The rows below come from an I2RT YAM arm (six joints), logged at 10 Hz.
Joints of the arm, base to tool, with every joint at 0 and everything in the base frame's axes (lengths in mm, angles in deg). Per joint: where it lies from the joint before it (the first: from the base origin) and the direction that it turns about. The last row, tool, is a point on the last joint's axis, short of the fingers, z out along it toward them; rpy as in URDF.
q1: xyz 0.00 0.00 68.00 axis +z
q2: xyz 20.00 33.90 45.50 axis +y
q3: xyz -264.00 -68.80 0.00 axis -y
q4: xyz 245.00 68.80 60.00 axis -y
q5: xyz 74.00 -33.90 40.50 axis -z
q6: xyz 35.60 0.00 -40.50 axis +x
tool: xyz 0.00 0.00 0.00 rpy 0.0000 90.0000 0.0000
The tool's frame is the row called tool.
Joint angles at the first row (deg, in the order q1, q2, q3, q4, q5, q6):
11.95, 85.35, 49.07, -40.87, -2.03, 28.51
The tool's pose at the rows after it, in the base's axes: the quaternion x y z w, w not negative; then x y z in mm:
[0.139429 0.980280 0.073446 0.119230 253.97 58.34 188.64]
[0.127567 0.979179 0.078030 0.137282 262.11 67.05 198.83]
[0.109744 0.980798 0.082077 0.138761 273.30 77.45 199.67]
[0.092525 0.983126 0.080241 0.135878 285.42 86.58 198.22]
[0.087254 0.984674 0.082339 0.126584 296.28 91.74 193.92]
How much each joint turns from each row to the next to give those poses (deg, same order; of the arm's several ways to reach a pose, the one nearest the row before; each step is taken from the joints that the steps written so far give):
0.57, -1.40, 2.15, -0.58, -1.01, 0.62
1.49, 0.69, 2.76, 0.11, 0.50, 0.13
1.46, 2.82, 2.76, 0.42, -0.23, -0.57
1.08, 3.33, 2.98, -0.05, 0.09, -0.96
0.27, 3.17, 2.41, -0.14, -0.63, -0.28

